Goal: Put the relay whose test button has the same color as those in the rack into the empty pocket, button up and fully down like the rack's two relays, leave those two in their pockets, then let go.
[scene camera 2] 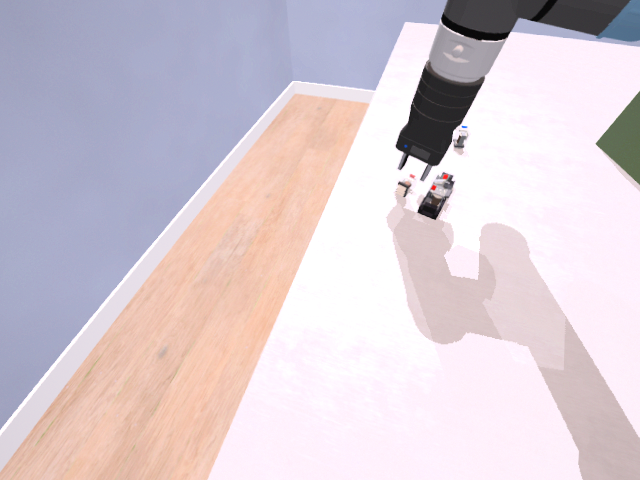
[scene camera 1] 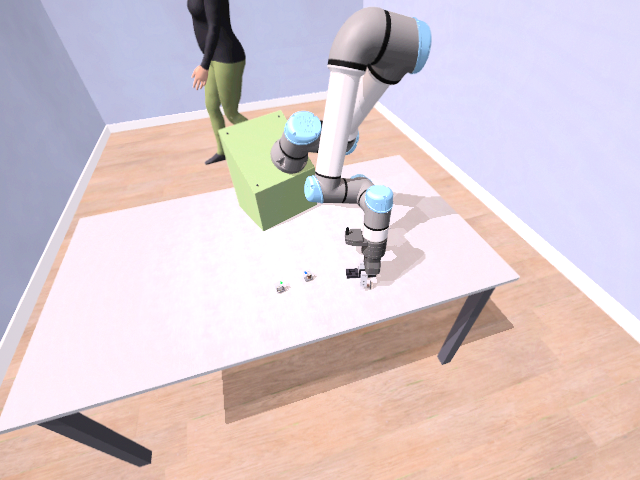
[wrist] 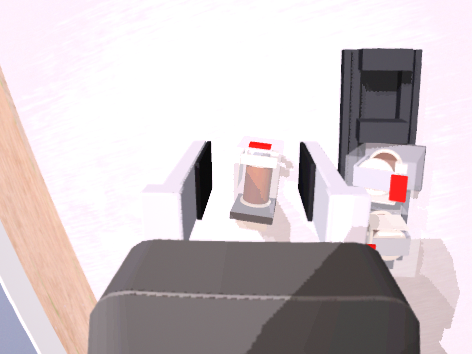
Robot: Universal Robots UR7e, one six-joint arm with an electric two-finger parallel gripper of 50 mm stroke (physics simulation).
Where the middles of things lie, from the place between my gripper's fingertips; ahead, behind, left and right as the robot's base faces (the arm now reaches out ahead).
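The red-button relay [wrist: 257, 165] sits 20 mm below my hand and 10 mm to the left of it. As for the black rack [wrist: 380, 87], that's 60 mm behind my hand, 20 mm below it and 10 mm to the left of it.
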